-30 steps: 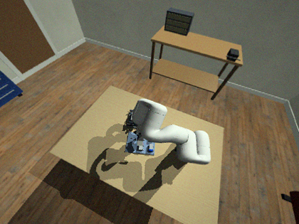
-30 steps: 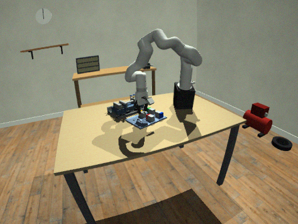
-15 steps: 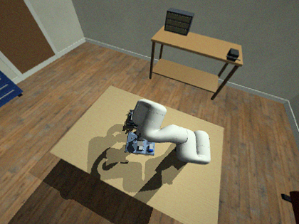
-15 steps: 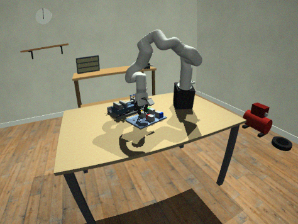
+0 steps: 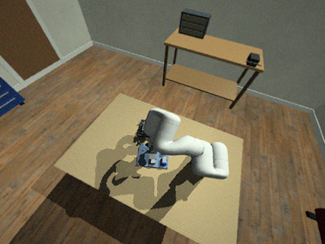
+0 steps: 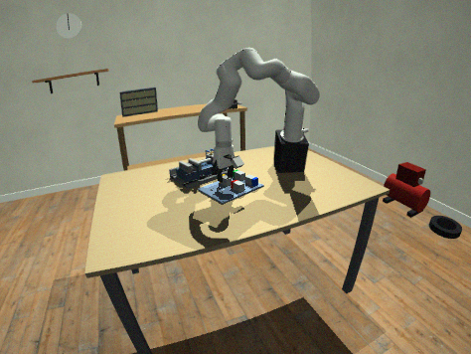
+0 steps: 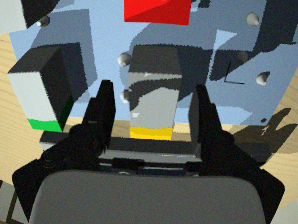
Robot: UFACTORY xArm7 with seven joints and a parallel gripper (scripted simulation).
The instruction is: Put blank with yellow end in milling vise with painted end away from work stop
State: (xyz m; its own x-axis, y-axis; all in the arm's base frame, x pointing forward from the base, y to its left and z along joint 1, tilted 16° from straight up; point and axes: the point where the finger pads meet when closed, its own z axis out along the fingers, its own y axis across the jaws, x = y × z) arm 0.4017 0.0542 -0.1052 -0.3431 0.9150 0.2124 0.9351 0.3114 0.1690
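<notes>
The yellow-ended blank is 20 mm below my hand. Also, from my hand: blue infeed plate: 40 mm to the left, 40 mm below, 10 mm behind; then red-ended blank: 80 mm to the left, 30 mm behind, 20 mm below; then green-ended blank: 80 mm behind, 30 mm to the right, 20 mm below.
</notes>
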